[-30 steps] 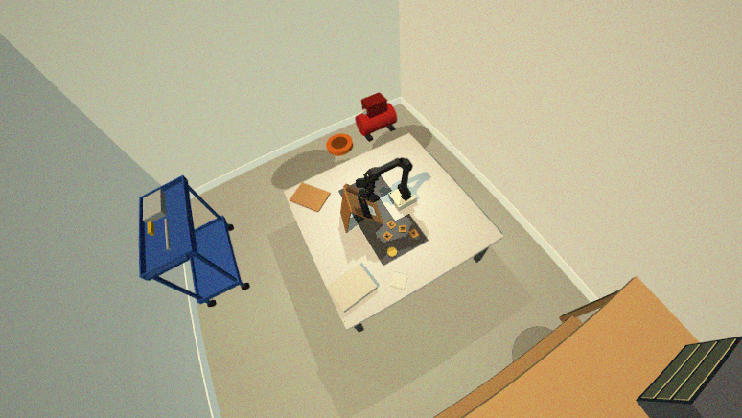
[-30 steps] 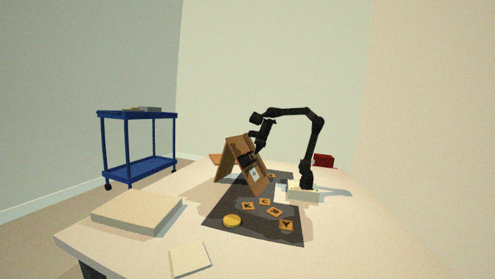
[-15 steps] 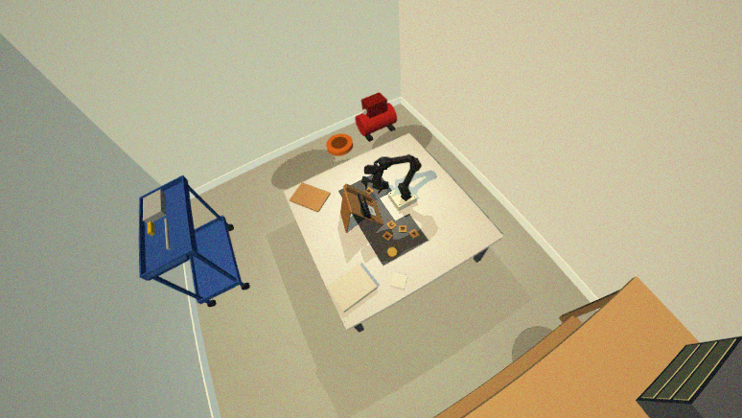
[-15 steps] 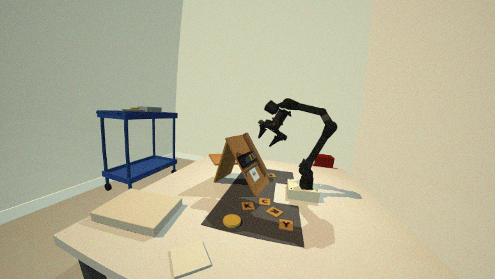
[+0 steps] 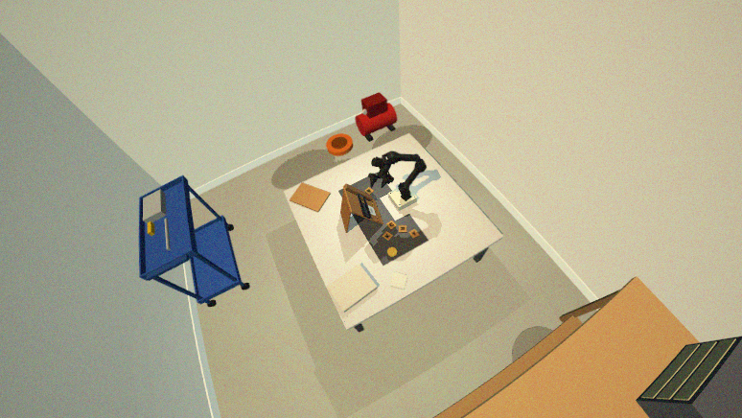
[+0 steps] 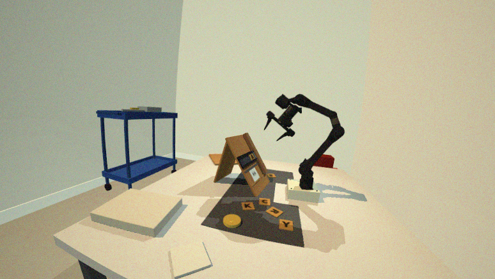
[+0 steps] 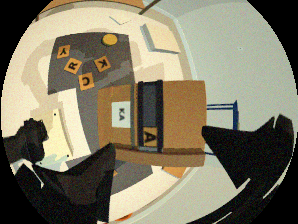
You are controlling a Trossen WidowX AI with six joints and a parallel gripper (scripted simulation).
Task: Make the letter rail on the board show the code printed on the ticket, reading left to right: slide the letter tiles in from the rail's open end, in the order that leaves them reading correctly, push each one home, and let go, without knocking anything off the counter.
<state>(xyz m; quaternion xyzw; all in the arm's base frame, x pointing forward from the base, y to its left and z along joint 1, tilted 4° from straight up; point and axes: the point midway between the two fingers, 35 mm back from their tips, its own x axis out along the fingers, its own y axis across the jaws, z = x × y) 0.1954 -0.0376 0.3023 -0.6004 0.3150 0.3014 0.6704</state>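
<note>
My gripper tip is 130 mm short of the yellow disc, 330 mm to the right of it and 310 mm above it. Also, from my gripper tip: pale pad (230 mm ahead, 530 mm to the left, 320 mm below); then white ticket (70 mm ahead, 230 mm below); then dark mat (30 mm behind, 20 mm to the left, 320 mm below).
</note>
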